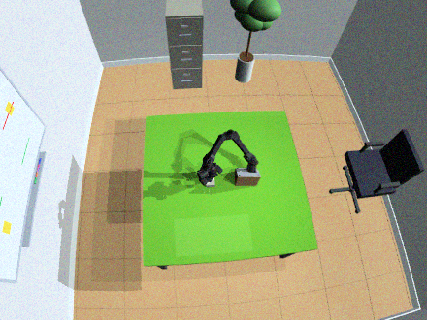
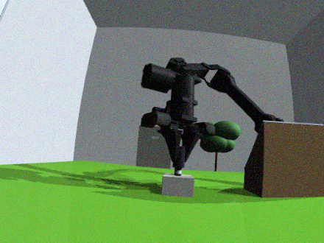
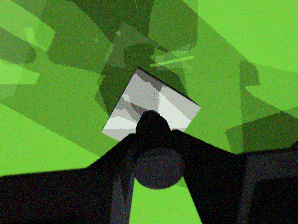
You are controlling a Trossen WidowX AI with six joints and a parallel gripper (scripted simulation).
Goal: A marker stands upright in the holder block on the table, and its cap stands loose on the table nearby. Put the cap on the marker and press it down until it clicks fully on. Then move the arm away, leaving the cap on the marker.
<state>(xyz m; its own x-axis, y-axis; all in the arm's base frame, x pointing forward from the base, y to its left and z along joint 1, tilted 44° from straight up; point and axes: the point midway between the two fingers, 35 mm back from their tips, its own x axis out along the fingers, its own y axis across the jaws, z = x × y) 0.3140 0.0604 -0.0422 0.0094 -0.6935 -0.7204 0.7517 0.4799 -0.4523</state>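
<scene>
Now: the black cap 1 cm above my gripper tip. Also, from my gripper tip: grey holder block (5 cm below).
</scene>
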